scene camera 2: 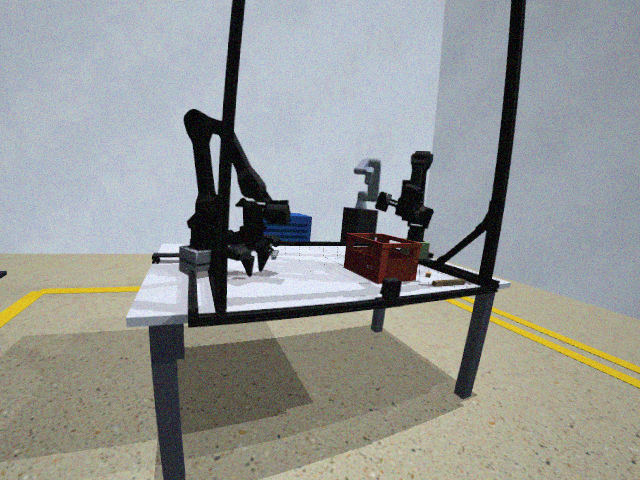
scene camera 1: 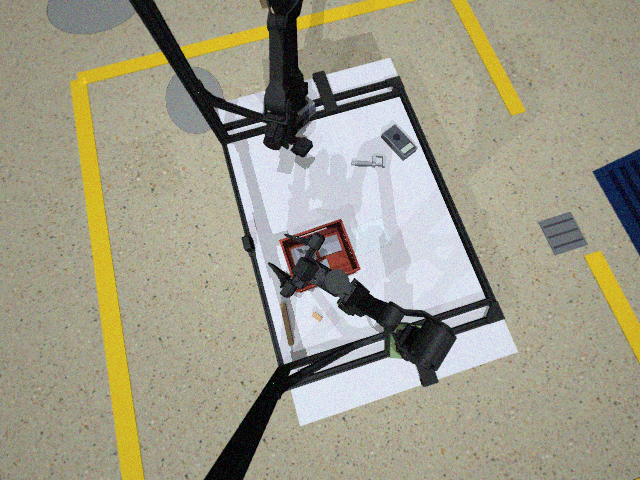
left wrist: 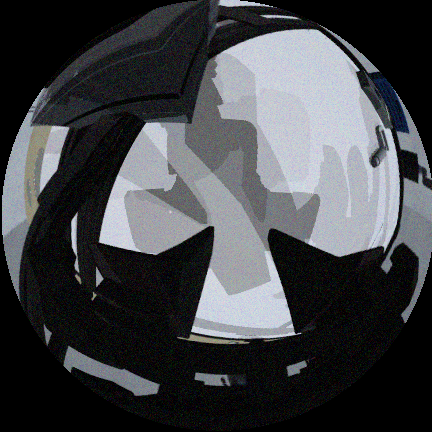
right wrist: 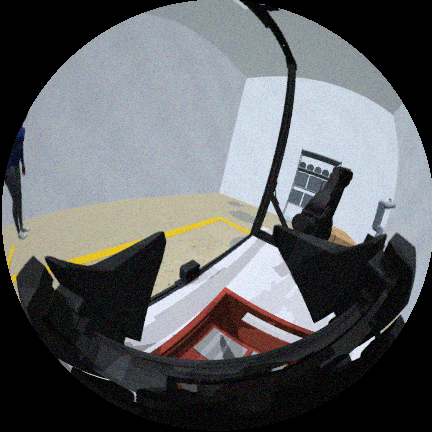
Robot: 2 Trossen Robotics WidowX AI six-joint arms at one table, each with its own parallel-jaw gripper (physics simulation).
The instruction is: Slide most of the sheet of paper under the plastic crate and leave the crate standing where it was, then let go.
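The red plastic crate stands upright on the table. The sheet of paper is white, thin and hard to make out on the white table. Part of it lies to the right of the crate in scene camera 1; how much is under the crate I cannot tell. My left gripper is partly open and empty, low over the table and well apart from the crate; its fingers are hidden under the arm in scene camera 1. My right gripper is wide open and empty, above the crate.
A grey meter and a grey caliper-like tool lie in the upper right of the table in scene camera 1. A brown bar and a small orange block lie below the crate there. A black frame surrounds the work area.
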